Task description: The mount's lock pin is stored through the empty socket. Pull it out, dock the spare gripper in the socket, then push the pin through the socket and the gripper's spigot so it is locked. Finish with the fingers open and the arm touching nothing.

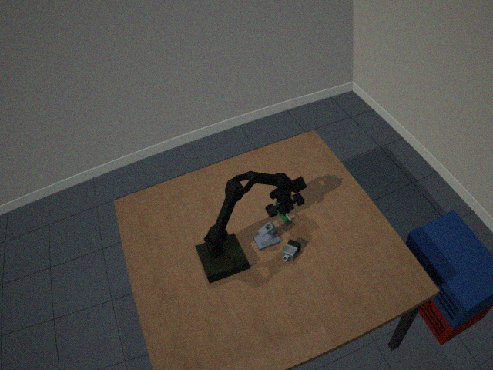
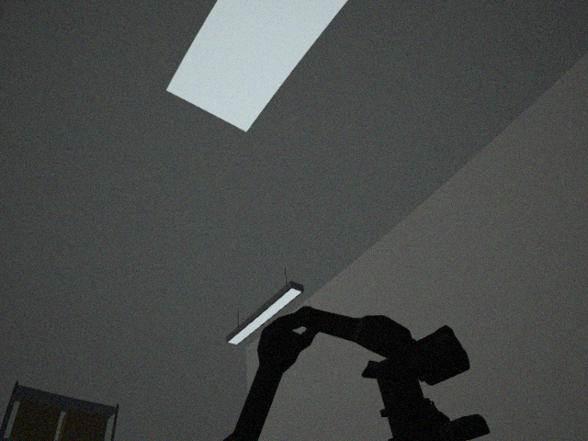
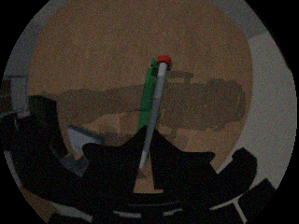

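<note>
Now: gripper tip 20 mm to the right of the green pin cradle. Also, from my gripper tip: grey mount 120 mm behind, 100 mm to the right, 30 mm above; spare gripper 60 mm behind, 220 mm to the right.
</note>
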